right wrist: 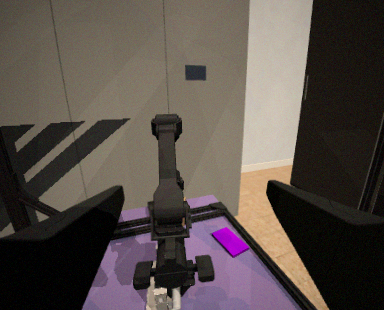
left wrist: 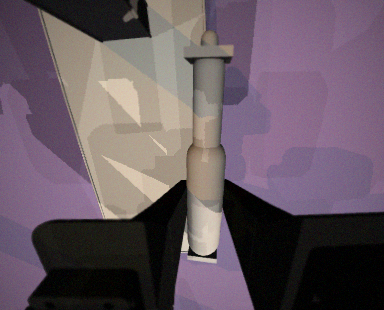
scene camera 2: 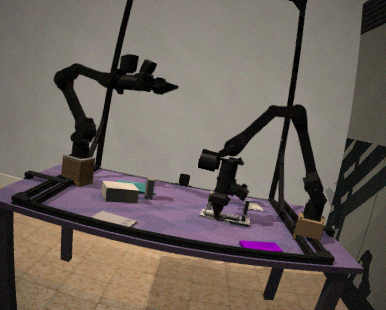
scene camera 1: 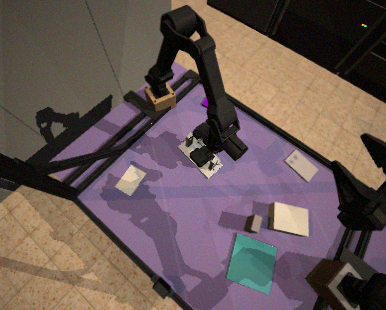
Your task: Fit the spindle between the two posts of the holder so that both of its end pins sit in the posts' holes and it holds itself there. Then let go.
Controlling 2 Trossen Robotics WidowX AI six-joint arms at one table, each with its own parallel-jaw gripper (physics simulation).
Labels:
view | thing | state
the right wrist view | right gripper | -
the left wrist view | left gripper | -
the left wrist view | spindle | -
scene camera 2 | left gripper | -
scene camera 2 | right gripper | -
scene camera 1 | left gripper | -
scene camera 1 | right gripper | -

